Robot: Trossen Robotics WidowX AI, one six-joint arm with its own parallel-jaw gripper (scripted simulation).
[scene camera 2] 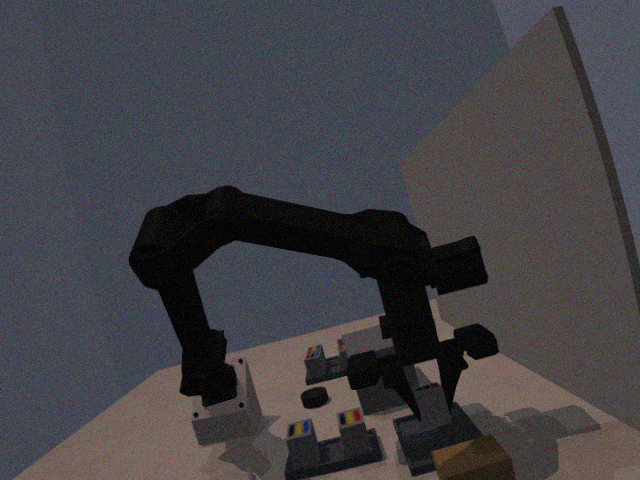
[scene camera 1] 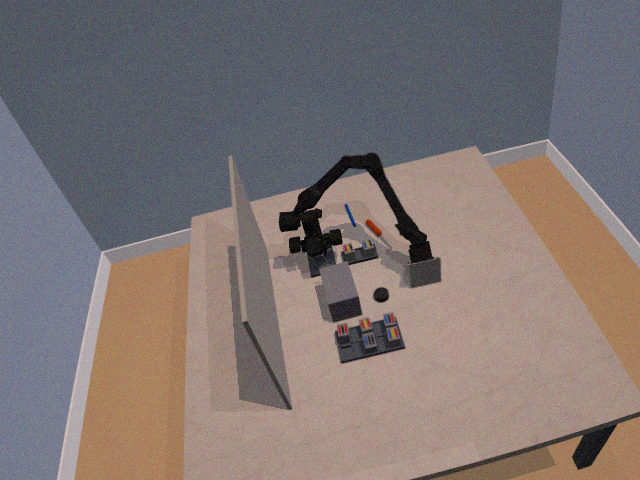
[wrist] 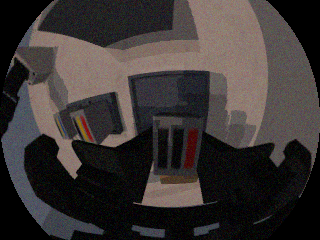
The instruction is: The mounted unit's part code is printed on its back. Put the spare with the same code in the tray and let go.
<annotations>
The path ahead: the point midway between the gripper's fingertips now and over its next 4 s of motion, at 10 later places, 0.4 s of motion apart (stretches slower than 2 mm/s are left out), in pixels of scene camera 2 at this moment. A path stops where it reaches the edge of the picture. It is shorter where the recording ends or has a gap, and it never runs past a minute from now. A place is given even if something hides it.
My gripper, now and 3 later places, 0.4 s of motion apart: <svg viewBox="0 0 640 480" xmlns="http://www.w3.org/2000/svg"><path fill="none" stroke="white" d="M434 416L434 420L421 371L416 344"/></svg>
</annotations>
